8 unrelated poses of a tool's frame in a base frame.
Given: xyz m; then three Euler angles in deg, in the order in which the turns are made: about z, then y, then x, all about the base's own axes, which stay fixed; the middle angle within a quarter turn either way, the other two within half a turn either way.
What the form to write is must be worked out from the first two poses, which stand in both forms.
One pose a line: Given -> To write
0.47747 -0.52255 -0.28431 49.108 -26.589 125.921 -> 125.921 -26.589 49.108 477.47 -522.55 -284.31
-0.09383 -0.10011 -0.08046 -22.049 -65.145 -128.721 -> -128.721 -65.145 -22.049 -93.83 -100.11 -80.46
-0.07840 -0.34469 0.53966 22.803 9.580 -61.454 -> -61.454 9.580 22.803 -78.40 -344.69 539.66
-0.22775 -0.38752 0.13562 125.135 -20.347 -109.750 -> -109.750 -20.347 125.135 -227.75 -387.52 135.62
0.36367 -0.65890 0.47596 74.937 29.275 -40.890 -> -40.890 29.275 74.937 363.67 -658.90 475.96
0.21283 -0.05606 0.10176 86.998 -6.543 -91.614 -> -91.614 -6.543 86.998 212.83 -56.06 101.76
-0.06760 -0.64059 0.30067 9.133 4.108 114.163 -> 114.163 4.108 9.133 -67.60 -640.59 300.67
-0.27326 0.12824 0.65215 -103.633 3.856 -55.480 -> -55.480 3.856 -103.633 -273.26 128.24 652.15
